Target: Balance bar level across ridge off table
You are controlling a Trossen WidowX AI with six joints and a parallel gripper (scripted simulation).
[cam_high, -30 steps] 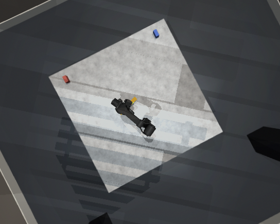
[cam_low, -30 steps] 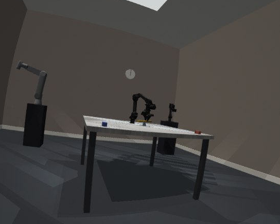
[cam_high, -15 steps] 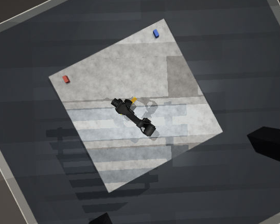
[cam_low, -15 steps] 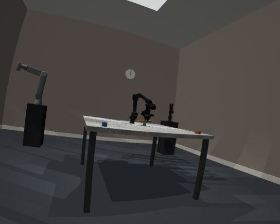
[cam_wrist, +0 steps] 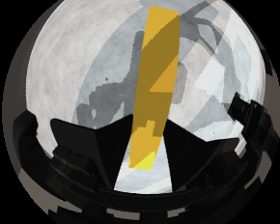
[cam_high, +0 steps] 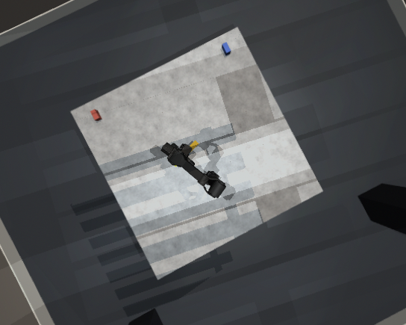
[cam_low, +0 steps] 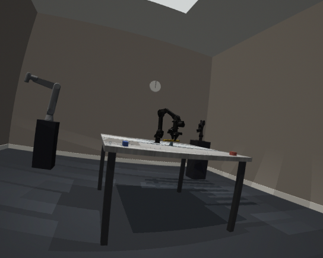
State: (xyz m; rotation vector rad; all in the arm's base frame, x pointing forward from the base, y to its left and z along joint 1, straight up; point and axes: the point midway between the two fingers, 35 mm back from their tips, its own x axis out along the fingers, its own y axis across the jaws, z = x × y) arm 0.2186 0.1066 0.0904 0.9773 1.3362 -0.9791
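Now: the yellow bar 30 mm to the right of my gripper tip and 10 mm ahead of it. Round my gripper tip: red block 520 mm ahead, 390 mm to the left, 40 mm below; blue block 610 mm to the right, 520 mm ahead, 40 mm below.
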